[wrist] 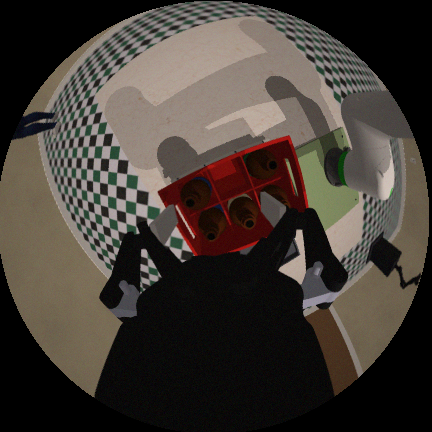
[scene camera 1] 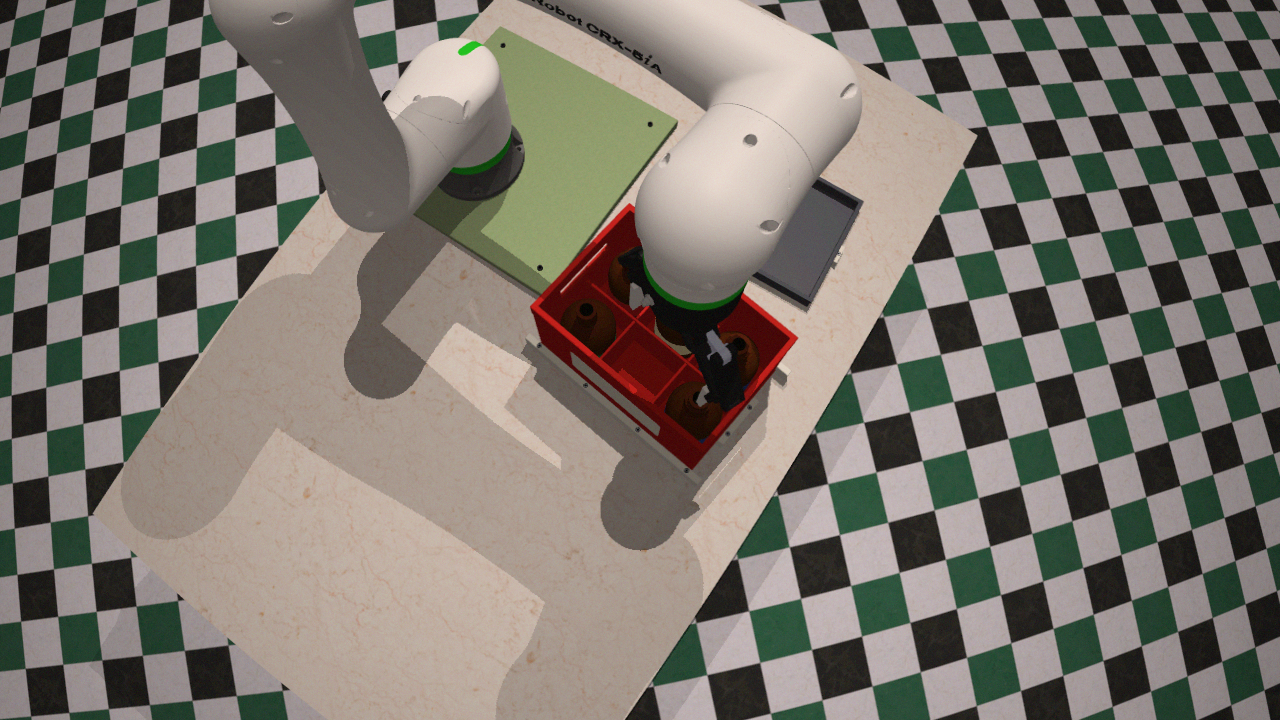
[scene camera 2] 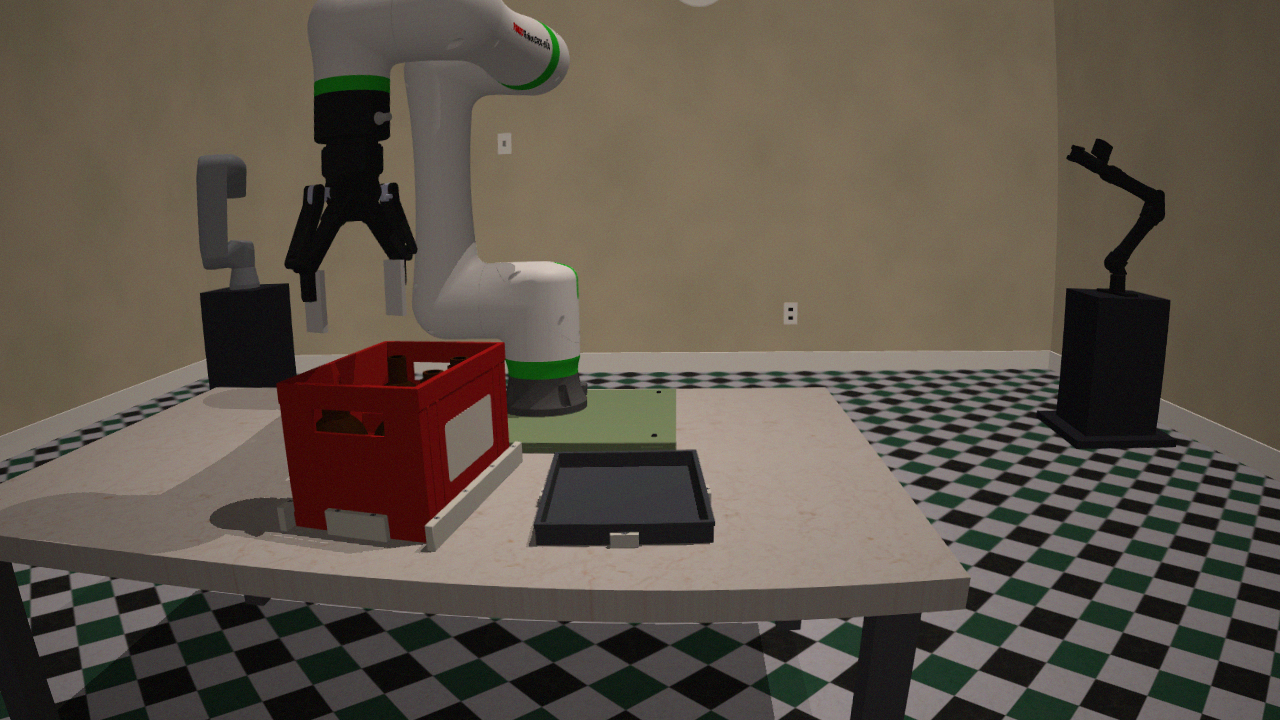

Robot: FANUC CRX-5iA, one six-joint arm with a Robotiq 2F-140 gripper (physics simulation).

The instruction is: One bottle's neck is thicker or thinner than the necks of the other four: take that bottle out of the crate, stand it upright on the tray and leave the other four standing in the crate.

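Frame: origin at the arm's base, x right, y ahead, z up, level; metres.
Seen in the pictures: gripper, fingertip midpoint: (wrist: 217, 206) (scene camera 1: 674, 348) (scene camera 2: 358, 323); arm's base, origin of the base link: (wrist: 336, 166) (scene camera 1: 477, 158) (scene camera 2: 544, 406).
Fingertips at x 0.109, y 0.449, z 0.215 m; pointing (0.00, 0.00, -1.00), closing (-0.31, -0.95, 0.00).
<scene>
Offsets run from my fingertips to a thing's top centre. "spot": to the spot under its first point. Level surfaces: height alone.
The red crate {dx -0.033, dy -0.037, dz -0.053 m} (scene camera 1: 554, 335) (scene camera 2: 358, 474) (wrist: 235, 245) has six compartments. Five brown bottles stand in it: one {dx +0.011, dy -0.123, dz -0.065 m} (scene camera 1: 588, 326) (wrist: 260, 165), one {dx +0.013, dy +0.053, dz -0.065 m} (scene camera 1: 693, 411) (wrist: 196, 194), one {dx -0.072, dy +0.050, dz -0.065 m} (scene camera 1: 741, 358) (wrist: 211, 223), one {dx -0.080, dy -0.035, dz -0.065 m} (scene camera 1: 673, 333) (wrist: 243, 210) in a middle compartment, and one {dx -0.084, dy -0.119, dz -0.065 m} (scene camera 1: 619, 277) (wrist: 276, 194) partly behind a finger. The other middle compartment is empty. I cannot tell which neck differs. My gripper (scene camera 1: 673, 344) (scene camera 2: 355, 302) (wrist: 217, 206) is open and empty, pointing down above the crate, its fingertips above the rim. The dark tray (scene camera 1: 810, 241) (scene camera 2: 626, 488) is empty and partly hidden in the overhead view.
The green base plate (scene camera 1: 572, 170) (scene camera 2: 617, 416) (wrist: 320, 200) carries the arm's base beside the crate. Pale strips {spot: dx -0.136, dy +0.000, dz -0.211 m} (scene camera 2: 474, 497) line the crate's foot. The tray stands beside the crate near the table {dz -0.228 m} (scene camera 1: 402, 555) (scene camera 2: 778, 501) edge. Two pedestals (scene camera 2: 246, 335) (scene camera 2: 1114, 367) stand beyond the table.
</scene>
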